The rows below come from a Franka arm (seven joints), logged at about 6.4 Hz.
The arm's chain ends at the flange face. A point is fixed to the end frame.
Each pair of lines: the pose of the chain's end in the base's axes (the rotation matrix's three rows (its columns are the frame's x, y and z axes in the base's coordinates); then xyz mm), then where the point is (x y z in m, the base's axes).
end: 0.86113 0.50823 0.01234; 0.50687 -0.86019 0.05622; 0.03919 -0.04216 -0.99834; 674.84 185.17 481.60
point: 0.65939 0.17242 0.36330
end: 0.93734 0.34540 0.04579; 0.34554 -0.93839 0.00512; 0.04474 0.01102 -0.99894; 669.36 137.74 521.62
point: 0.65465 0.12231 0.40354
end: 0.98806 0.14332 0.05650; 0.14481 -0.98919 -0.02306; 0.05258 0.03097 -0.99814; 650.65 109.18 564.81
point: 0.63432 0.09493 0.44680
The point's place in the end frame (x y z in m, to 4 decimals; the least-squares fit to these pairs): -0.0244 0.0081 0.1172
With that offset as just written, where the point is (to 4 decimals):
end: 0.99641 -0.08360 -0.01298; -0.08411 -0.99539 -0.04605; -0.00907 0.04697 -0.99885; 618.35 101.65 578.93
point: 0.5918 0.0902 0.4625
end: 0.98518 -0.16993 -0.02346; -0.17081 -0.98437 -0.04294; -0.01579 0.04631 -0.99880; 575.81 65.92 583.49
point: 0.5476 0.0571 0.4672
